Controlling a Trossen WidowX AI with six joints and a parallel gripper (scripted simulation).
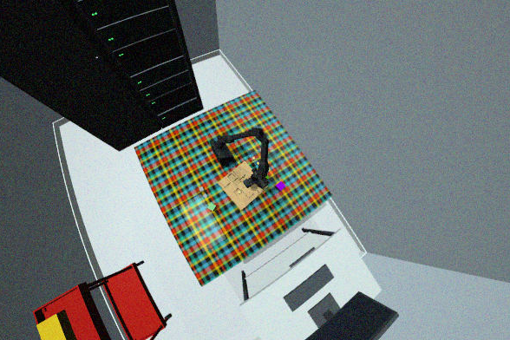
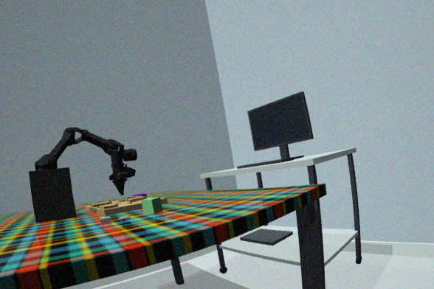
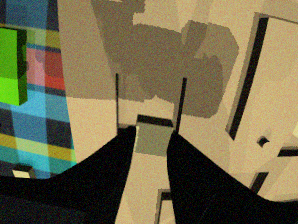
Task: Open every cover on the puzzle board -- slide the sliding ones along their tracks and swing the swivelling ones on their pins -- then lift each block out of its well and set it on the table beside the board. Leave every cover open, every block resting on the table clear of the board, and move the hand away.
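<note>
Now: gripper tip 38 cm to the left of the pale green block, 6 cm short of it and 3 cm above it. From my gripper tip the other things lie so: bright green block (12 cm to the left, 5 cm below, 1 cm behind); purple block (19 cm to the left, 12 cm ahead, 4 cm below); grey piece (42 cm to the right, 11 cm behind, 5 cm below).
</note>
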